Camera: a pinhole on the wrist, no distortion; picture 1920 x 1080 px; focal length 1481.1 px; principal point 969.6 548.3 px. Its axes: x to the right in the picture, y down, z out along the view. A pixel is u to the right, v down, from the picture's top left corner.
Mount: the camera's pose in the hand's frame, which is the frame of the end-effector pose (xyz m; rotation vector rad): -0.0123 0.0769 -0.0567 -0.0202 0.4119 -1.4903
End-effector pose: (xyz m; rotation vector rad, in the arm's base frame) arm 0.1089 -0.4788 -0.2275 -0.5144 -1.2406 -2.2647
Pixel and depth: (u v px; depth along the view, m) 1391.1 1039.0 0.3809
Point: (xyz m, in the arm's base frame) -0.1084 -0.2812 -0.0583
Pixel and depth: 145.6 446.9 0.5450
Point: 0.2179 -0.1519 0.2578
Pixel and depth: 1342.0 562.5 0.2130
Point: 0.0645 -0.3708 -0.1516
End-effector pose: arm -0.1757 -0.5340 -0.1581 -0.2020 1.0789 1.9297
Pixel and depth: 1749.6 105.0 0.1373
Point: -0.1298 -0.4870 -0.1313
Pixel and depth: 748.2 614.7 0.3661
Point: -0.1948 -0.2591 -0.0063
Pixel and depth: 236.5 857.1 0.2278
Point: -0.2907 -0.3777 -0.0197
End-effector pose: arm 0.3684 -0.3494 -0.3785 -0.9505 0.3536 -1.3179
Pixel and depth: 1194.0 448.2 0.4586
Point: 0.5793 -0.2868 -0.0628
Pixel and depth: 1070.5 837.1 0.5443
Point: 0.6725 -0.4104 -0.0061
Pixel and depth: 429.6 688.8 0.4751
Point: 0.7946 -0.3410 -0.1878
